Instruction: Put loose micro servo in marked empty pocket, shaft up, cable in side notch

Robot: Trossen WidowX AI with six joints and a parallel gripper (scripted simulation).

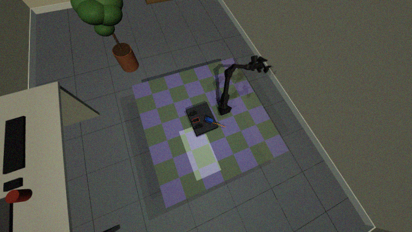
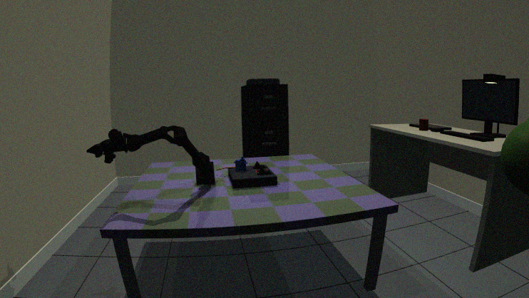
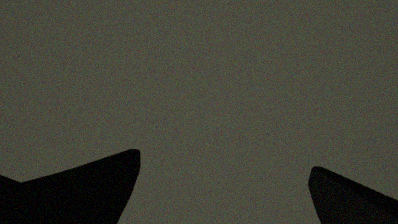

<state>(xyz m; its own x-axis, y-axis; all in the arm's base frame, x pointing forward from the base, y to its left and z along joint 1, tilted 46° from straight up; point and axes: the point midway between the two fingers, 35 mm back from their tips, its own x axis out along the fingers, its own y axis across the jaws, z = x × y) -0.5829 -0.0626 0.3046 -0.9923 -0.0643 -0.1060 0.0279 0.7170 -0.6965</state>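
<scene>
Right now the dark deck is 830 mm ahead of my gripper tip, 270 mm to the left of it and 240 mm below it.
</scene>
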